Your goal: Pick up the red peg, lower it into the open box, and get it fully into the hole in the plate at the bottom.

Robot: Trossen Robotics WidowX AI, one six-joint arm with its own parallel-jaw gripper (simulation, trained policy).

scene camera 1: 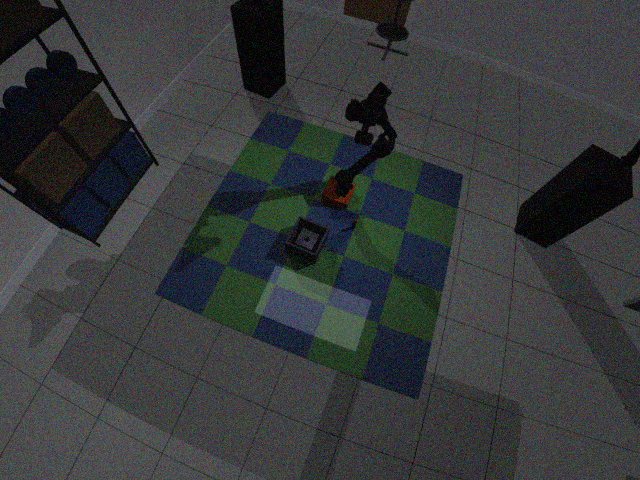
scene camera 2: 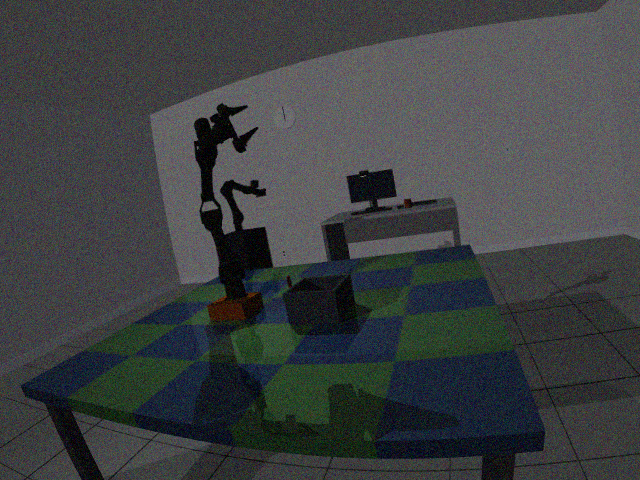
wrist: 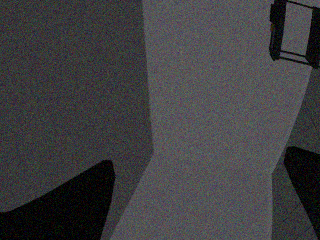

Labels:
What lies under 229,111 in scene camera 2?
The gripper.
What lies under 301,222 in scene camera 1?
A dark box.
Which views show the dark box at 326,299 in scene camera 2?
Scene camera 1 and scene camera 2 only.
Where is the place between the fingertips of the gripper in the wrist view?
205,164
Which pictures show the gripper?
Scene camera 1, scene camera 2 and the wrist view: all of them.

